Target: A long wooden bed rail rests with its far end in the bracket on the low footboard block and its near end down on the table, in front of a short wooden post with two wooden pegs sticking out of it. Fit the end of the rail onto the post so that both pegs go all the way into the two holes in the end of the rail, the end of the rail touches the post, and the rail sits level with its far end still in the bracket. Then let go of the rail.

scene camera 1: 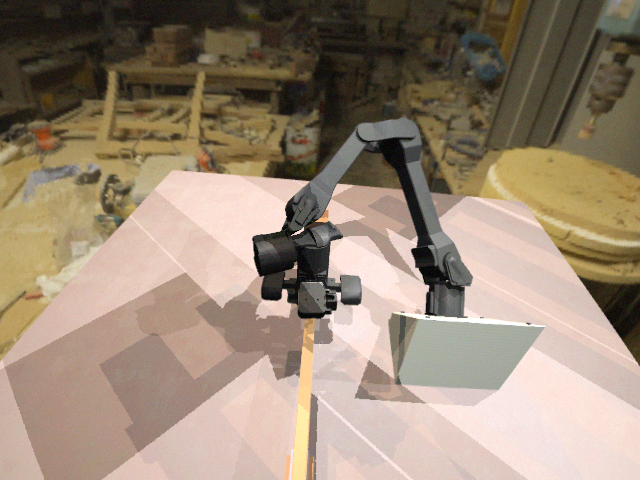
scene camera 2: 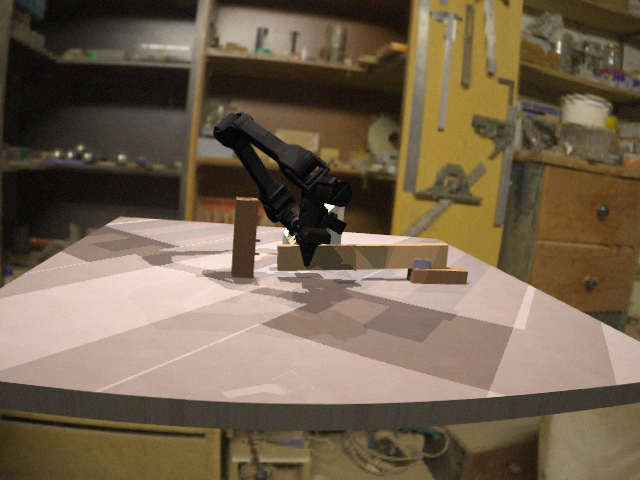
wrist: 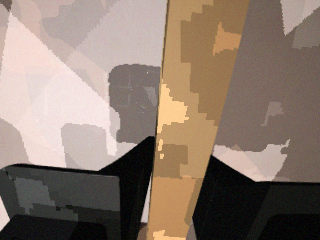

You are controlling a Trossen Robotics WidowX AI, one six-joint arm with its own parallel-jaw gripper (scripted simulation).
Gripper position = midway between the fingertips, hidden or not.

Labels:
My gripper shows in scene camera 1 [310, 315], in scene camera 2 [305, 265] and in the wrist view [167, 143].

